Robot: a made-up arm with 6 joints.
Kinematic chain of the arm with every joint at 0, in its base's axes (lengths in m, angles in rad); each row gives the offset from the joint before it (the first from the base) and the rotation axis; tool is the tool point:
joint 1: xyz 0 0 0.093 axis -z
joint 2: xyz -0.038 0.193 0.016 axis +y
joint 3: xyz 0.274 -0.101 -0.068 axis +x
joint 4: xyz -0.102 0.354 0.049 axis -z
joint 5: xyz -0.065 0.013 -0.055 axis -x
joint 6: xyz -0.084 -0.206 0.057 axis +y
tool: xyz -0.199 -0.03 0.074
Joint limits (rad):
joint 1: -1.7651..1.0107
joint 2: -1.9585..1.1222
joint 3: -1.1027..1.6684
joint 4: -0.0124..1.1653
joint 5: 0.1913..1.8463
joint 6: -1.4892..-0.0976
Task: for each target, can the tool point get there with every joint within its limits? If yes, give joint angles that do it. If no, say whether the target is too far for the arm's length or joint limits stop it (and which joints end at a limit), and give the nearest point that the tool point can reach.
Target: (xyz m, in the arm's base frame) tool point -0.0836 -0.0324 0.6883
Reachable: yes | joints -0.5900 0.0106 1.3271 0.9654 1.4896 -0.8060
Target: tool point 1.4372 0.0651 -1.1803
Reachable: no: too far | nearest point 0.6715 0.0617 -0.4826 | short by 1.036 m
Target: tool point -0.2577 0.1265 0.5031
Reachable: yes | joints -0.1204 -0.2494 0.9434 0.5761 1.6826 -1.2878
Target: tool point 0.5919 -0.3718 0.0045
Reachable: no: joint limits stop it (at a limit: joint 1, joint 3, joint 4, joint 5) | nearest point 0.5656 -0.3021 0.0159 | short by 0.075 m
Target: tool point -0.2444 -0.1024 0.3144
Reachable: yes | joints -1.5215 0.8400 0.3380 0.0999 0.3526 -0.5474
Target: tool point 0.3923 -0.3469 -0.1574
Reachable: no: joint limits stop it (at a limit: joint 1, joint 3, joint 4, joint 5, joint 6) | nearest point 0.4340 -0.2716 -0.1369 | short by 0.089 m
